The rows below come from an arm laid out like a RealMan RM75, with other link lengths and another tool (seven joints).
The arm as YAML. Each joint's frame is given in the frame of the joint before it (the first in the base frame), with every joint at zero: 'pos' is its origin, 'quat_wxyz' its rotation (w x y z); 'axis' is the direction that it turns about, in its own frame. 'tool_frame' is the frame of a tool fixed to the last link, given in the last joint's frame.
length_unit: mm
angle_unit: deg
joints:
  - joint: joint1
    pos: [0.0, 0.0, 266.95]
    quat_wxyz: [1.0, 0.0, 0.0, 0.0]
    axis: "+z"
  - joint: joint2
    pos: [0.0, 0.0, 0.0]
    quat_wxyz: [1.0, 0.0, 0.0, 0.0]
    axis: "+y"
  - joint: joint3
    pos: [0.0, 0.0, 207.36]
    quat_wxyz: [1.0, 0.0, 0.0, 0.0]
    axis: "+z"
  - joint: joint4
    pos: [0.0, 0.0, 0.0]
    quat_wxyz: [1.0, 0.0, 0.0, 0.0]
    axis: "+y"
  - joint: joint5
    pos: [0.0, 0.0, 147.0]
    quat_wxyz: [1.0, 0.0, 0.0, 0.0]
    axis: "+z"
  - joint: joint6
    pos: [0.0, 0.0, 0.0]
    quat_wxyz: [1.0, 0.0, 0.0, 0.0]
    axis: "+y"
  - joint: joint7
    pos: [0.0, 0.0, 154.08]
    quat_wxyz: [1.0, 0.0, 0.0, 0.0]
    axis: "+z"
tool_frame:
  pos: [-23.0, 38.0, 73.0]
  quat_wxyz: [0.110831, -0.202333, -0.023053, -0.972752]
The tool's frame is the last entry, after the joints.
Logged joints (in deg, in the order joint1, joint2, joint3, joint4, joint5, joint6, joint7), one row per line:
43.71, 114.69, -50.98, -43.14, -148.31, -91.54, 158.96
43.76, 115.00, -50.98, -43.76, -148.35, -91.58, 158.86
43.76, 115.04, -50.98, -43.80, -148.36, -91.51, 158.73
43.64, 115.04, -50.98, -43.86, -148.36, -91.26, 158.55
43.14, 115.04, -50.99, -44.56, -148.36, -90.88, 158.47
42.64, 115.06, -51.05, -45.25, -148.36, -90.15, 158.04
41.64, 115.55, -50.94, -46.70, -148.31, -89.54, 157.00
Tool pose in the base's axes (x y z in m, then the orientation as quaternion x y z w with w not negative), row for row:
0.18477, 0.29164, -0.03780, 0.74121, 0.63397, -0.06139, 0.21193
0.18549, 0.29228, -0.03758, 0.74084, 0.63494, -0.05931, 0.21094
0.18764, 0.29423, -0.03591, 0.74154, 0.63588, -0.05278, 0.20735
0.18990, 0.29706, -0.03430, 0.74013, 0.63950, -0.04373, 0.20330
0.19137, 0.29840, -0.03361, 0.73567, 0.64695, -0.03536, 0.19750
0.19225, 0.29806, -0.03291, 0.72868, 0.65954, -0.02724, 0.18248
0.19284, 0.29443, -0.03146, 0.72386, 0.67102, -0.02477, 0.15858
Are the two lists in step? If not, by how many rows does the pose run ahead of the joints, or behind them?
The pose runs 2 rows ahead of the joints: the pose in row i belongs to the joints in row i + 2.
